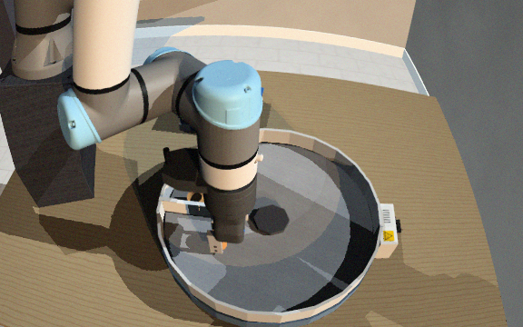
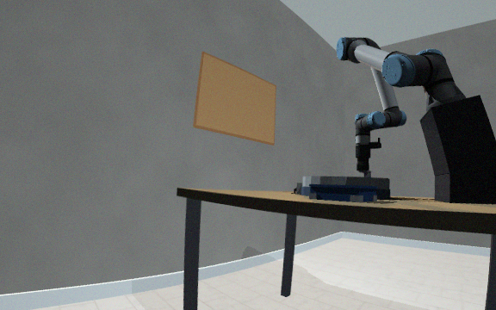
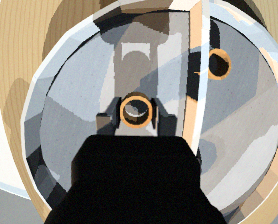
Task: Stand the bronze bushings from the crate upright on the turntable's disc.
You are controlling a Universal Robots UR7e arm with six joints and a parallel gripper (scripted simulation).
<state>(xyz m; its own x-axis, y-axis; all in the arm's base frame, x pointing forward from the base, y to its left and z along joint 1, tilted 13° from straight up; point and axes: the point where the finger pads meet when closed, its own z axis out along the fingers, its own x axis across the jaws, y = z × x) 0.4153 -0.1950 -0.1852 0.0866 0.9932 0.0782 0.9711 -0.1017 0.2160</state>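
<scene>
Right now my hand is 410 mm to the right of the blue crate, 50 mm above it and 10 mm past it. From my hand the other things lie so: grey turntable disc 100 mm ahead, 50 mm to the left, 30 mm below.
</scene>
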